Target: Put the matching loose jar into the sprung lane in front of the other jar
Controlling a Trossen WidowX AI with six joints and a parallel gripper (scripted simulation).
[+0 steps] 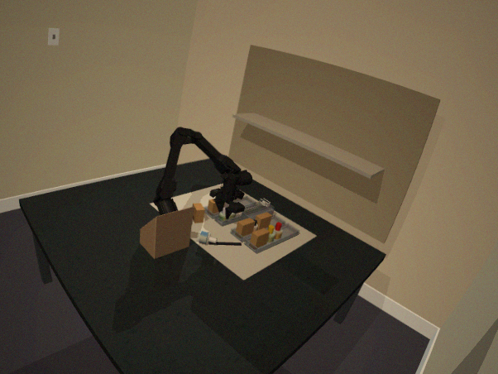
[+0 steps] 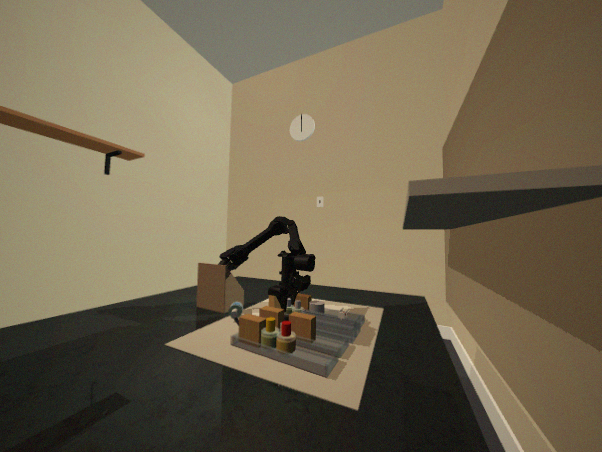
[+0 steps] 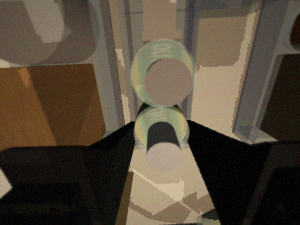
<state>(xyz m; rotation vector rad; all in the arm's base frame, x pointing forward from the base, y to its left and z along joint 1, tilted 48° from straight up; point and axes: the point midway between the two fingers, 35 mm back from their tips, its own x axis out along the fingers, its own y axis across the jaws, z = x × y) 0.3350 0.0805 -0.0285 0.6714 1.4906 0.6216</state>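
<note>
My gripper tip is now 9 cm short of the grey cylinder and 8 cm to the right of it. Round my gripper tip: wall shelf: 51 cm ahead, 34 cm above; black pen: 14 cm to the right, 11 cm behind, 3 cm below.
</note>
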